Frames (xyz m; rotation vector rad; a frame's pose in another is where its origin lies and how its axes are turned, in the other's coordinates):
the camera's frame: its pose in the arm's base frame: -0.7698 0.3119 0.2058 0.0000 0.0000 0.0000
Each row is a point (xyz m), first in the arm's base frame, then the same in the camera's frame.
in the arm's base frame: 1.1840 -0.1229 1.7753
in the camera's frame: 1.9538 -0.4348 1.5695
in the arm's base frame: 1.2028 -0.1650 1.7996
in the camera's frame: 1.9726 -0.4769 1.5938
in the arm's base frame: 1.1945 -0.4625 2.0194
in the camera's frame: 1.9643 -0.7744 1.8136
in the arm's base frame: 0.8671 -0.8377 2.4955
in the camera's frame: 1.6369 -1.1496 2.2897
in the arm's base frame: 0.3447 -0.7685 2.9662
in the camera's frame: 1.1145 -1.0804 2.7604
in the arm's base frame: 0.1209 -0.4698 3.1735
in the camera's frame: 0.8907 -0.7817 2.9677
